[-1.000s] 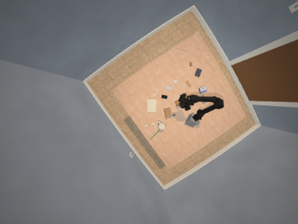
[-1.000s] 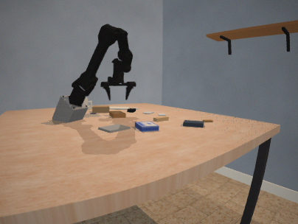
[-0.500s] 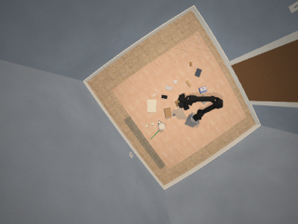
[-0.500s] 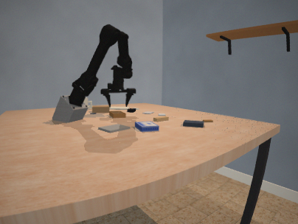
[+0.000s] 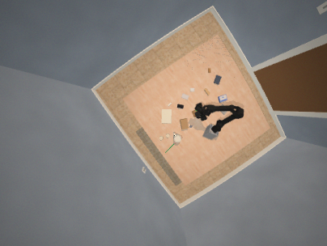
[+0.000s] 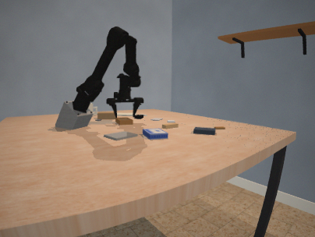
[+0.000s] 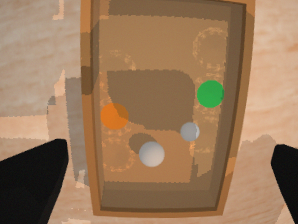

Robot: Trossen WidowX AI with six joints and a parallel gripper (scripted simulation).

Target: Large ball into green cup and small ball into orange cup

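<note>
My gripper is now 1 cm to the right of the wooden puzzle and 6 cm above it. From my hand the other things lie so: dark blue block 14 cm ahead, 40 cm to the right, 6 cm below; grey plate 17 cm behind, 25 cm to the right, 6 cm below; cream sheet 19 cm ahead, 31 cm to the left, 6 cm below.
</note>
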